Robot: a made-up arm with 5 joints.
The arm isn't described. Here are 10 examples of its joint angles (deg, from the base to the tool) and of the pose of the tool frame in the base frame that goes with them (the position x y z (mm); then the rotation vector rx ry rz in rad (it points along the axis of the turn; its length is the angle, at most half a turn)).
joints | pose
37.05 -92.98 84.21 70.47 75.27 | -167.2 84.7 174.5 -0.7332 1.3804 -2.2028
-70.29 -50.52 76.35 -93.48 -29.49 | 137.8 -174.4 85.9 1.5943 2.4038 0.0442
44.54 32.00 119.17 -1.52 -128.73 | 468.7 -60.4 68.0 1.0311 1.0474 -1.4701
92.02 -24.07 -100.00 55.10 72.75 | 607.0 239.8 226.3 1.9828 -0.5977 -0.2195
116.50 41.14 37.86 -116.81 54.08 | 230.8 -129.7 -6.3 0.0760 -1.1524 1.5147
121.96 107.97 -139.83 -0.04 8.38 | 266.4 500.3 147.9 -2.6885 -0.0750 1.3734
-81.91 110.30 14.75 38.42 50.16 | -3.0 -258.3 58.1 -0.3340 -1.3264 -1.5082
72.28 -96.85 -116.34 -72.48 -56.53 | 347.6 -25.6 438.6 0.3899 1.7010 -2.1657
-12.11 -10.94 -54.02 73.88 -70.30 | -39.3 385.9 -53.7 -0.2589 -0.1736 2.1868
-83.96 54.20 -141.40 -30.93 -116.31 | 176.9 384.6 294.4 -0.2340 2.1666 2.1482
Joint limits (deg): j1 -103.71..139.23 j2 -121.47..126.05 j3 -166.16..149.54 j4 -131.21..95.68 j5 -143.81..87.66
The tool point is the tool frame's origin. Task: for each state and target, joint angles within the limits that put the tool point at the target. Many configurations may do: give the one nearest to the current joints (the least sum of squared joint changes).
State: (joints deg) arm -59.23 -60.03 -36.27 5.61 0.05
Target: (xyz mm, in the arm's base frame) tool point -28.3 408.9 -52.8
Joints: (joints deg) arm -38.33 -31.80 -63.99 -4.72 -30.84
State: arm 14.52 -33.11 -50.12 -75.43 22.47
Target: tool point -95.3 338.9 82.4
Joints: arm -17.82 9.06 -43.28 -85.68 12.07
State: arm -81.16 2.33 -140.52 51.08 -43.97
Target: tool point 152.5 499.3 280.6
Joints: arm -85.32 33.34 -125.52 48.59 -6.04
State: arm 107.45 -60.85 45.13 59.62 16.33
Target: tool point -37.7 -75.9 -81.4
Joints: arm 98.28 -47.47 66.24 60.36 14.59
